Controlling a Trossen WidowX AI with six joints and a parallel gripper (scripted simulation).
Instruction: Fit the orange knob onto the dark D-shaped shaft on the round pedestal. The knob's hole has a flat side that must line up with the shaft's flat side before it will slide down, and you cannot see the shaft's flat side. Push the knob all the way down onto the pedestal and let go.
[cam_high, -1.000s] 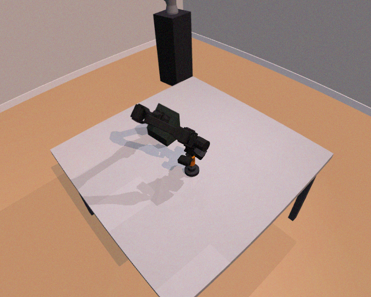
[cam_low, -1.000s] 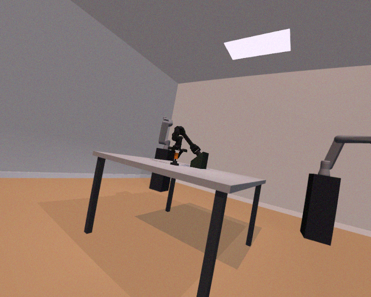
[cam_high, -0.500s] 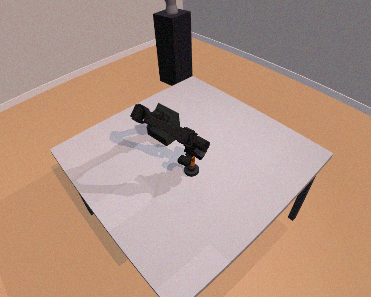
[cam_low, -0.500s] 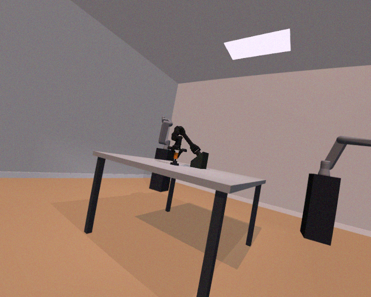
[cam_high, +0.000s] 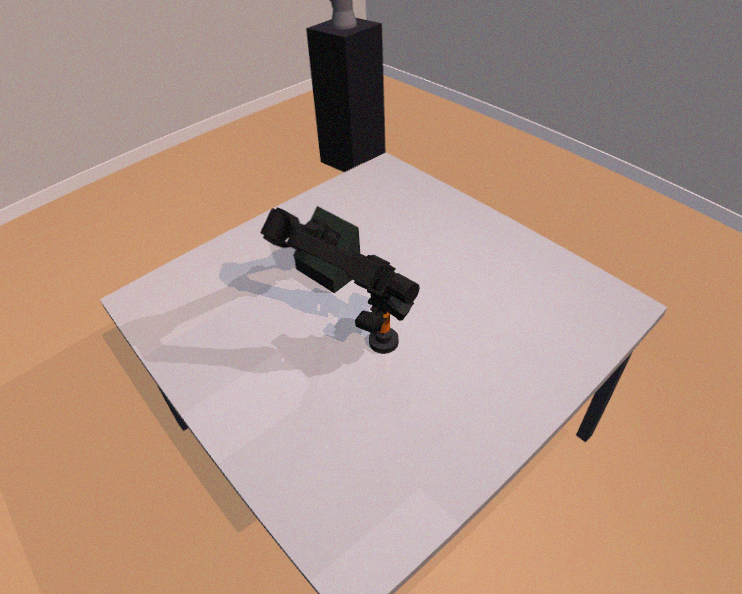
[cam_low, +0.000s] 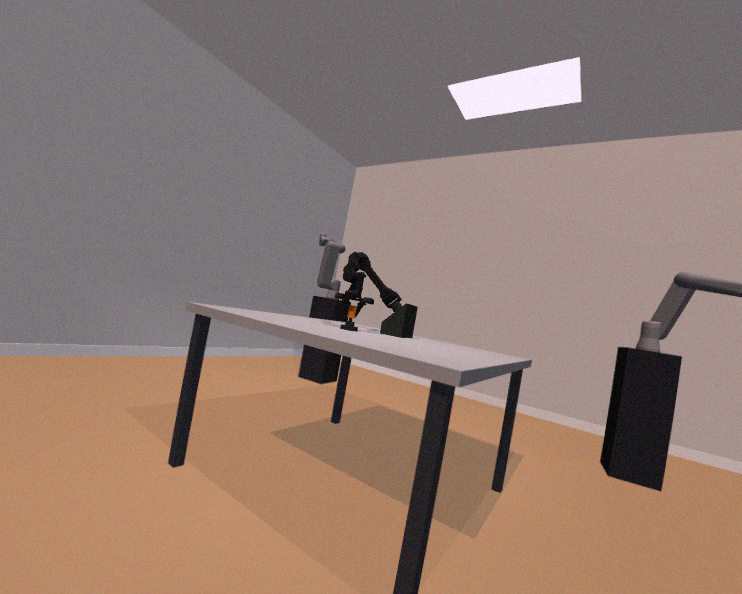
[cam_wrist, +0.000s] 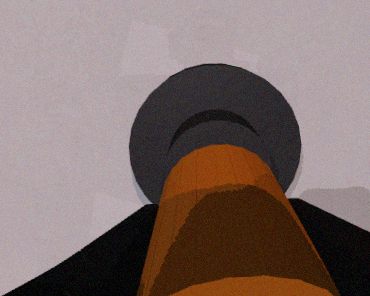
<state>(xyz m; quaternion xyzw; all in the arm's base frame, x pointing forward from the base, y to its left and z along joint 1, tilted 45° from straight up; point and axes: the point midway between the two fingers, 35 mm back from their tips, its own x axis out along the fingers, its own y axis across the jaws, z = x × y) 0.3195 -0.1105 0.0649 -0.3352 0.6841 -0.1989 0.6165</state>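
My gripper tip is 20 mm below the orange knob. The rest, counted from my gripper tip: round dark pedestal: 40 mm below.
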